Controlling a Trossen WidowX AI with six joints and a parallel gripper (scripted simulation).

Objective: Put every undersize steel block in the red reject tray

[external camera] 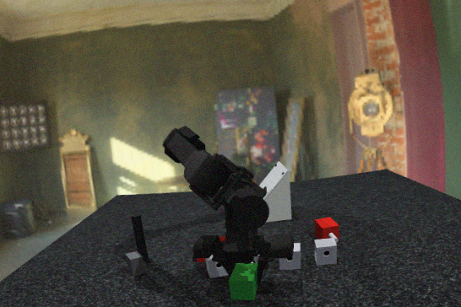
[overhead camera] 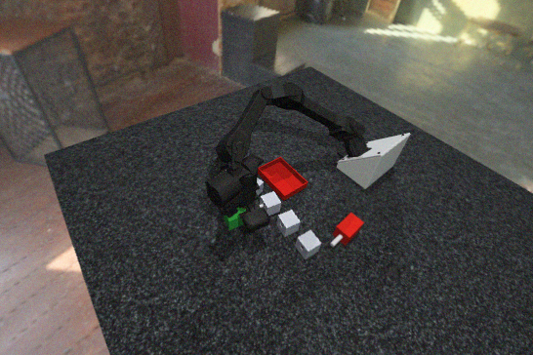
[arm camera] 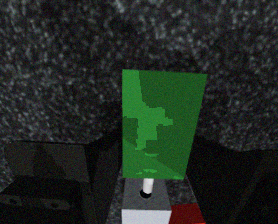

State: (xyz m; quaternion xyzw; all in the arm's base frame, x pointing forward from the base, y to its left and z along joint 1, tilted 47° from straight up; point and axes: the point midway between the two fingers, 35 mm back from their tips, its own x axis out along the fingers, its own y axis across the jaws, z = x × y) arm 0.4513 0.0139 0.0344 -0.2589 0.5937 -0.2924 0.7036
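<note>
Right now the green gauge is 1 cm behind my gripper tip and 2 cm above it. Round my gripper tip: red reject tray (18 cm behind, 6 cm to the right); then red gauge (20 cm behind, 20 cm to the left, 1 cm above).
</note>
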